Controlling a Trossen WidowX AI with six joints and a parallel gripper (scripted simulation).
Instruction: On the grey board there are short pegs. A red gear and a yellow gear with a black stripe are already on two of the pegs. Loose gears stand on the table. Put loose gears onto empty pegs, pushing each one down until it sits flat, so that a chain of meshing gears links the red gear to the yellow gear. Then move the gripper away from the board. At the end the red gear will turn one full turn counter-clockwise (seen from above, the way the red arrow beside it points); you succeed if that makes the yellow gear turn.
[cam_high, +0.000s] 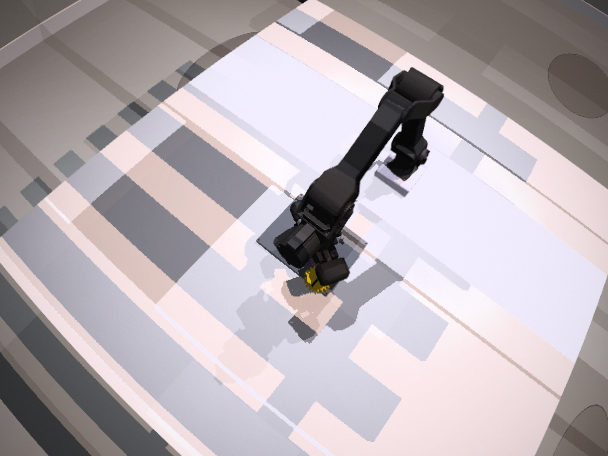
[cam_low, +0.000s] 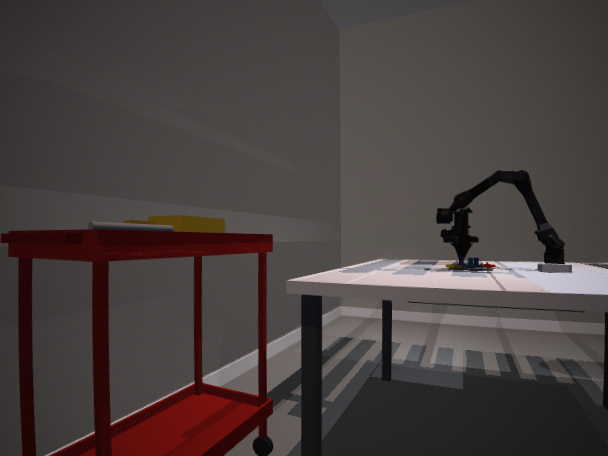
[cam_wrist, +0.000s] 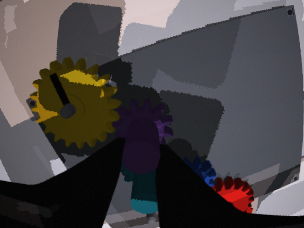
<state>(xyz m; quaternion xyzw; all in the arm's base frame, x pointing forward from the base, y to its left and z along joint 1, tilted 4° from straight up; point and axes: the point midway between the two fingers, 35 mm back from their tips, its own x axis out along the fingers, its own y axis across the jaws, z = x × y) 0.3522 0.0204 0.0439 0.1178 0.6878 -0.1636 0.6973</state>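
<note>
Now: gripper tip 1 cm above the purple gear. From my gripper tip the other things lie so: teal gear 4 cm behind, 2 cm below, 1 cm to the left; then grey board 3 cm to the right, 3 cm below, 3 cm behind; then yellow gear 4 cm to the left, 3 cm ahead, 2 cm below.
</note>
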